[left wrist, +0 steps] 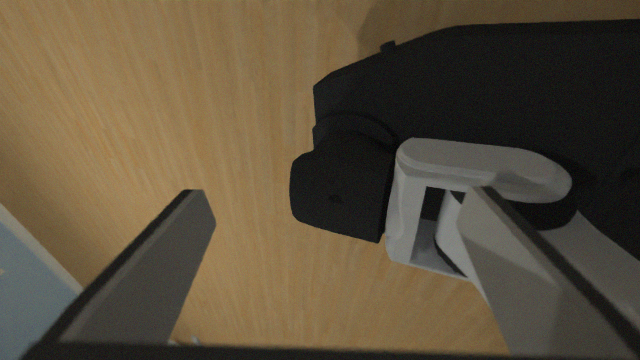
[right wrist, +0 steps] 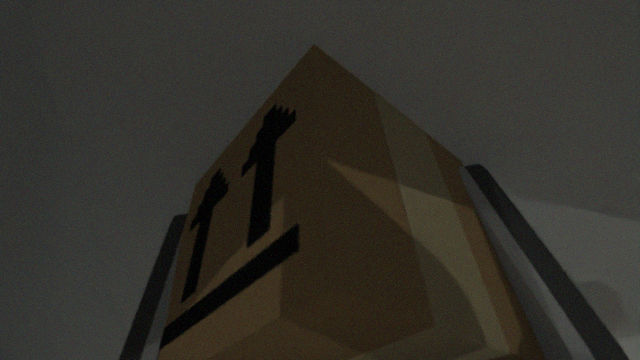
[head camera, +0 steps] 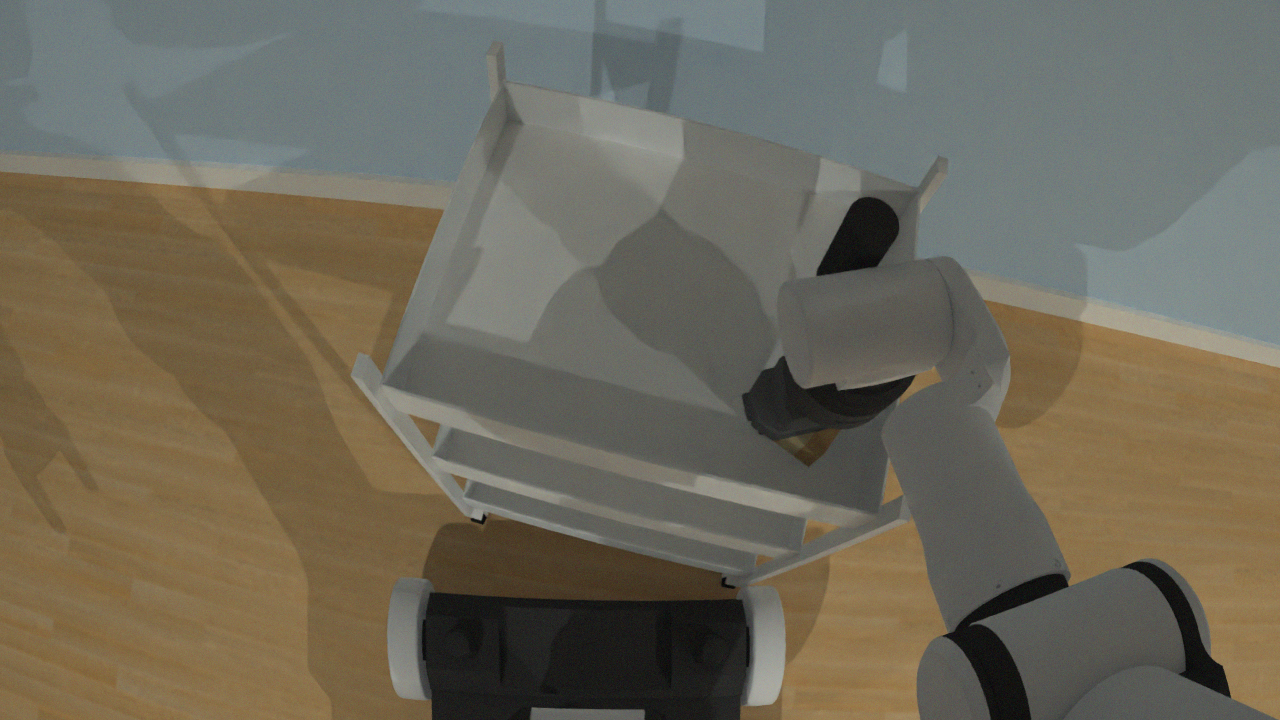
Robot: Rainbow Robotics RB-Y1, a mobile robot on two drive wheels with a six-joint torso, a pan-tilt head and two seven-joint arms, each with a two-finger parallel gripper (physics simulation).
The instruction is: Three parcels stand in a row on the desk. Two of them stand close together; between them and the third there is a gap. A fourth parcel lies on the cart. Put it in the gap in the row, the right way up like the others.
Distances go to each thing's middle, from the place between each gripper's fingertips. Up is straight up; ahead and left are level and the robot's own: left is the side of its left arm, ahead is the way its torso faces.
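Looking at the brown parcel (head camera: 807, 448), I find it 20 mm above my right hand and 10 mm behind it.
As for my left gripper, it is 130 mm below the brown parcel, and it is also 590 mm short of the parcel and 410 mm to the left of it.
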